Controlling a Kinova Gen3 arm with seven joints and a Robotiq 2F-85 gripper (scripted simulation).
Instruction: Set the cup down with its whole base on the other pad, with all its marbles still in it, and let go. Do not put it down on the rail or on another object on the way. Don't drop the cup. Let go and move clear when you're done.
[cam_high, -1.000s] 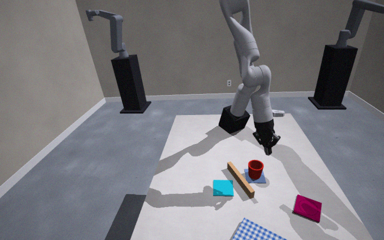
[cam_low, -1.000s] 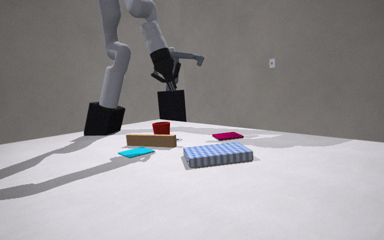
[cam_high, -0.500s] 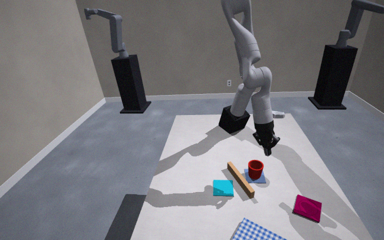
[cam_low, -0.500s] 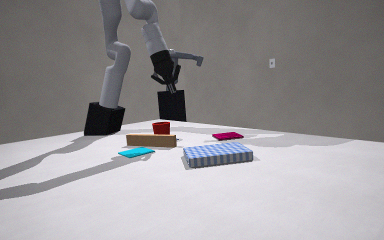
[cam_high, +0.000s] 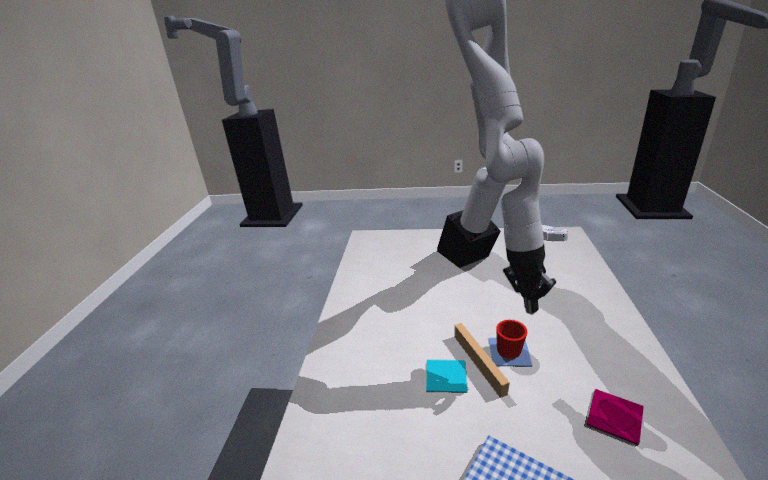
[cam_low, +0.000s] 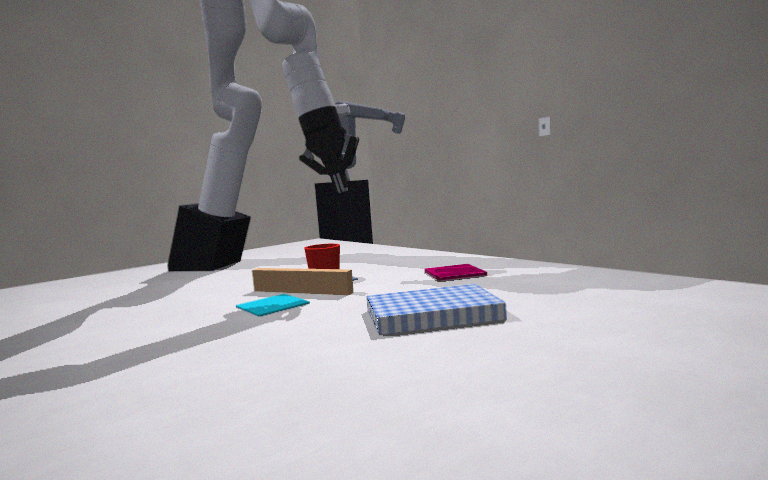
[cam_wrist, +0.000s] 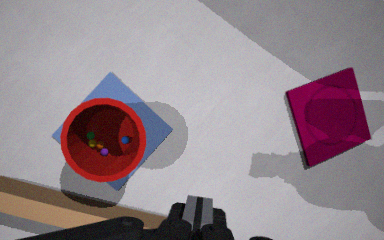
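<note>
My hand is 60 mm past the red cup, 20 mm to the left of it and 180 mm above it. From my hand the other things lie so: magenta flat box 120 mm ahead, 180 mm to the left, 200 mm below; wooden rail 10 mm behind, 100 mm to the right, 190 mm below; cyan pad 30 mm ahead, 180 mm to the right, 210 mm below.
</note>
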